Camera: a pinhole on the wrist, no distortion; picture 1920 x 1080 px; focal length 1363.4 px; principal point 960.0 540.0 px. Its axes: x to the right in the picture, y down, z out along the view. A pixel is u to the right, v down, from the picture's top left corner.
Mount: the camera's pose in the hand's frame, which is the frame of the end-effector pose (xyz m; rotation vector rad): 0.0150 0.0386 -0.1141 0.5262 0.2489 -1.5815
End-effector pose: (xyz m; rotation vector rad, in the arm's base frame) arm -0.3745 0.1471 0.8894 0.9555 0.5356 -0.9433
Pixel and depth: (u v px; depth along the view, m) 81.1 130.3 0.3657
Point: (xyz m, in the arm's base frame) -0.3830 -0.0215 1.1931
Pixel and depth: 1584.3 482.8 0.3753
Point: -0.6569 -0.0037 0.8773
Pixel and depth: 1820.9 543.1 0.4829
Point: -0.8045 -0.0721 0.8213
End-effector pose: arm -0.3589 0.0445 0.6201 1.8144 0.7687 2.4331
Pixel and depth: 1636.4 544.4 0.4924
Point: -0.2685 0.4538 0.4381
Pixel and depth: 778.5 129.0 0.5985
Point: 0.0617 0.2558 0.4047
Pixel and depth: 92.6 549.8 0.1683
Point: -0.2647 0.0236 0.6464
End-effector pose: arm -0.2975 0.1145 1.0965 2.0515 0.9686 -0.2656
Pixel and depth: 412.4 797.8 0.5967
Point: -0.2319 -0.2676 0.7264
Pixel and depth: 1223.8 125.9 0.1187
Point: -0.3542 0.1248 1.1146
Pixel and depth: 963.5 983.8 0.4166
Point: -0.3286 0.0107 0.7906
